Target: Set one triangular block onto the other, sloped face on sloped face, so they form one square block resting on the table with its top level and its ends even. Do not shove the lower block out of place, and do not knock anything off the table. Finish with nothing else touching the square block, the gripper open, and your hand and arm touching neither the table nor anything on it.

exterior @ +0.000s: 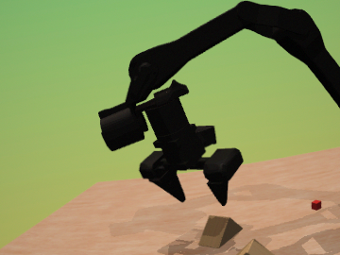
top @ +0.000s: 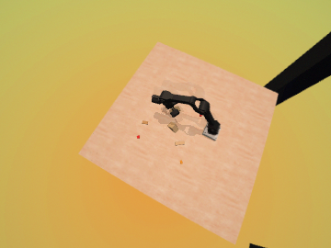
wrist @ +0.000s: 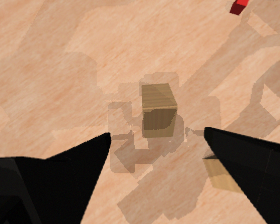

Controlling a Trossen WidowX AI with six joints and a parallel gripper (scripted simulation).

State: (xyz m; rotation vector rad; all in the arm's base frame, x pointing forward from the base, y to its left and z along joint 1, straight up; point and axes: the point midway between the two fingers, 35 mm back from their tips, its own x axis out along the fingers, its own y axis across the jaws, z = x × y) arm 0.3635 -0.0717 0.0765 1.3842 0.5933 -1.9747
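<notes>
Now: gripper tip 130 mm to the right of the tan wooden triangular block, 60 mm above it and 50 mm past it. Round my gripper tip: small red cube 250 mm behind, 80 mm below, 30 mm to the right; small orange piece 380 mm to the left, 180 mm behind, 80 mm below.
</notes>
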